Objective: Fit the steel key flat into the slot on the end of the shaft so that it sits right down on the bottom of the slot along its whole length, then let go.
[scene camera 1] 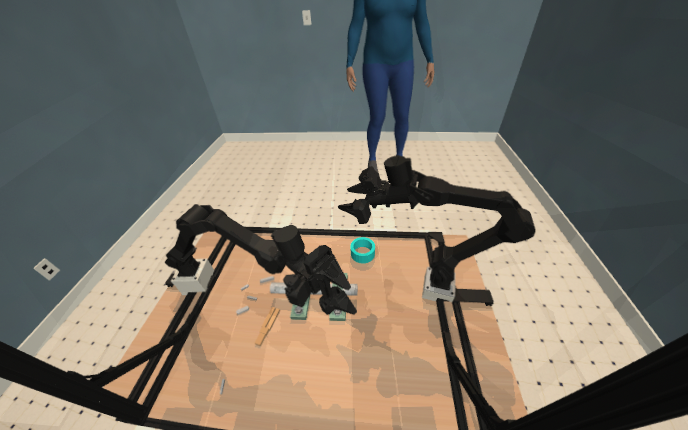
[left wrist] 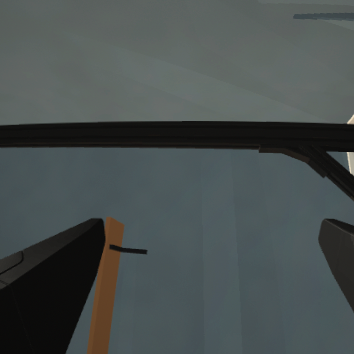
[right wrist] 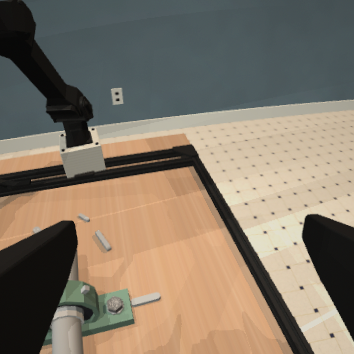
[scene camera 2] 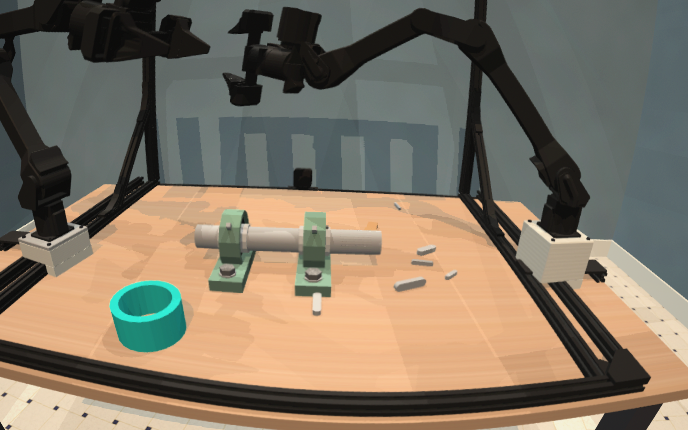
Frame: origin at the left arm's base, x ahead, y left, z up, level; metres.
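Where they show: left gripper, fingertip midpoint: [scene camera 1: 352,301] [left wrist: 213,230] [scene camera 2: 226,53]; right gripper, fingertip midpoint: [scene camera 1: 343,198] [right wrist: 191,229] [scene camera 2: 190,50]; left arm's base, link origin: [scene camera 1: 189,269] [right wrist: 78,139] [scene camera 2: 558,230]; right arm's base, link origin: [scene camera 1: 440,280] [scene camera 2: 52,232].
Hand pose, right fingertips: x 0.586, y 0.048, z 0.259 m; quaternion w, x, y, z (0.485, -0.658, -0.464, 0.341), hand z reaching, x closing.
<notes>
Each offset is from my right fingertips to the top centre of the thing. "*": to the spot under its first point.
The grey shaft @[dy -0.120, dx -0.120, dz -0.277 m] [scene camera 1: 278,288] [scene camera 2: 273,239] [right wrist: 67,335] lies level through two green bearing blocks; its slot cannot be made out. Several grey keys of different sizes lie loose on the table. The largest-looking key @[dy -0.044, dx -0.314, dz -0.340 m] [scene camera 2: 409,283] [right wrist: 103,240] lies off the shaft's end; another key @[dy +0.000, dx -0.165, dz -0.346 m] [scene camera 2: 317,304] [right wrist: 146,300] lies by a block's foot. Which one fits cannot be told. My left gripper [scene camera 1: 350,299] [scene camera 2: 229,53] [left wrist: 213,230] is open and empty, high above the blocks. My right gripper [scene camera 1: 344,198] [right wrist: 191,229] is open and empty, raised beyond the table's far side in scene camera 1.
A teal ring @[dy +0.069, dx +0.067, dz -0.306 m] [scene camera 1: 355,257] [scene camera 2: 152,332] stands on the table beside the blocks. An orange two-pronged tool @[dy -0.230, dx -0.277, dz -0.342 m] [scene camera 1: 267,326] lies near the keys. One small key @[dy -0.410, dx -0.377, dz -0.348 m] [scene camera 1: 222,386] [scene camera 2: 397,205] lies apart. Black frame rails [scene camera 2: 284,400] edge the table. The block feet @[* dy -0.025, dx -0.161, dz -0.342 m] [scene camera 2: 313,290] are bolted.
</notes>
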